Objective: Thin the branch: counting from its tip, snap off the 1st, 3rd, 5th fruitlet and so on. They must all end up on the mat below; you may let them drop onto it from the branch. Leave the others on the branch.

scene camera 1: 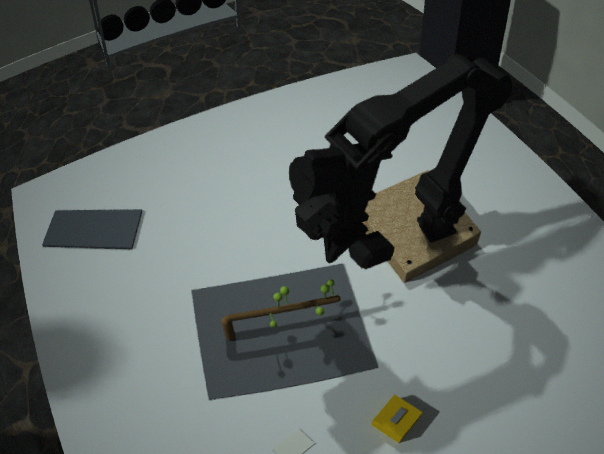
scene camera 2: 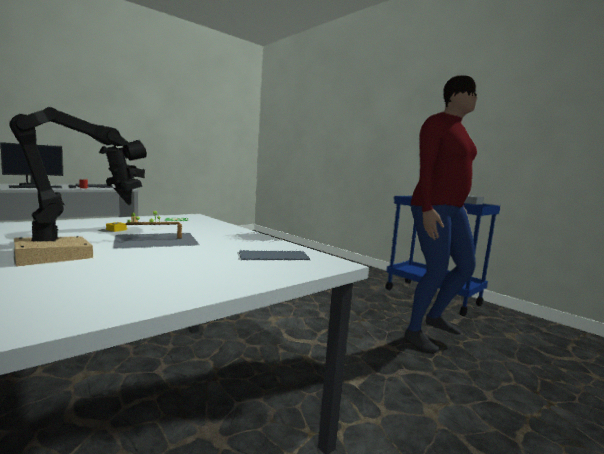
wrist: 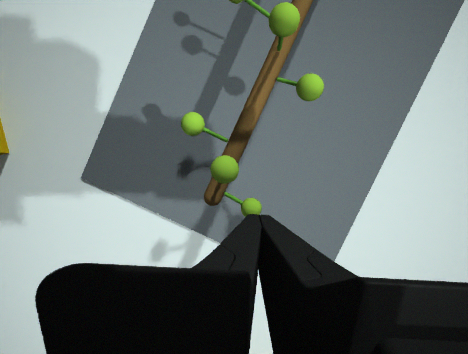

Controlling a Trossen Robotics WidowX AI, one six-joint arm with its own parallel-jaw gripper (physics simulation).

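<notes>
A brown branch stands over the grey mat. Several green fruitlets hang on it by thin stems. Counted from the tip, the first fruitlet is beside the tip, the second fruitlet rises close by, the third fruitlet is on the other side, and the fifth fruitlet is farther along. My gripper is shut and empty, above the tip end. In the wrist view its fingertips meet the first fruitlet's lower edge.
A yellow block lies near the mat, with a pale card nearby. A dark slab lies at the far side. The arm stands on a wooden base. A person stands beyond the table.
</notes>
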